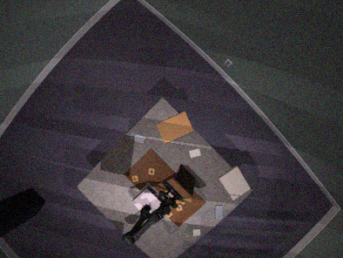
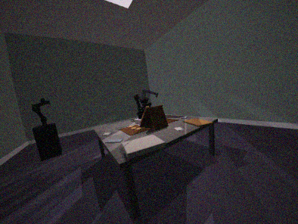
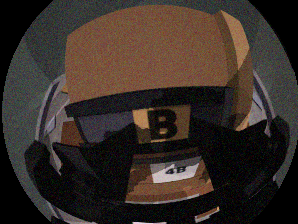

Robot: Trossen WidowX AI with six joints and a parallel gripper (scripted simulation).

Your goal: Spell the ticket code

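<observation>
The white ticket lies 6 cm behind my gripper tip, 1 cm to the right of it and 7 cm below it. The rest, counted from my gripper tip: small white card 36 cm ahead, 4 cm to the left, 16 cm below; brown mat 13 cm behind, 5 cm to the left, 16 cm below; tan letter tile right at my gripper tip.
</observation>
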